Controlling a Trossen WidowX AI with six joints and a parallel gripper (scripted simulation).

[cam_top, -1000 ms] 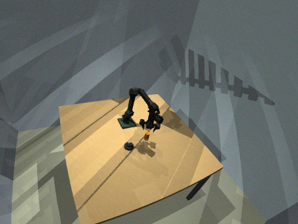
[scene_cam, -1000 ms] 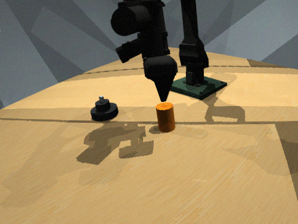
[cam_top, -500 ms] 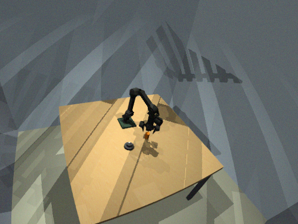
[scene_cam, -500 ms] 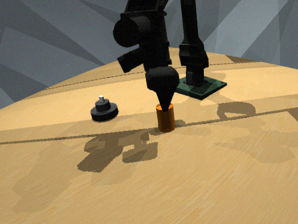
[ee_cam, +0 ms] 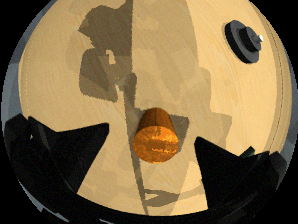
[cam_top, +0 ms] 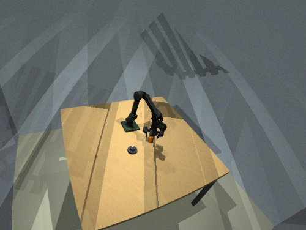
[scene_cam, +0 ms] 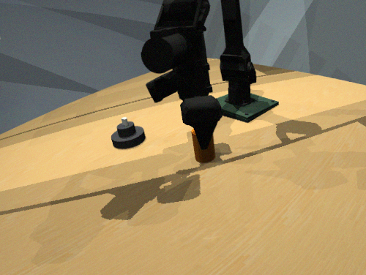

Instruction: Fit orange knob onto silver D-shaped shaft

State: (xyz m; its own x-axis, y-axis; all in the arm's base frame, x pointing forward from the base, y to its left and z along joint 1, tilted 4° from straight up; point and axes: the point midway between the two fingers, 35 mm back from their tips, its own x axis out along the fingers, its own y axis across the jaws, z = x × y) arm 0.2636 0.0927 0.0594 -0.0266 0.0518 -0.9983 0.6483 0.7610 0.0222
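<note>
Right now my gripper tip is right at the orange knob. Round my gripper tip: round pedestal 4 cm ahead, 21 cm to the right, 2 cm below.
</note>
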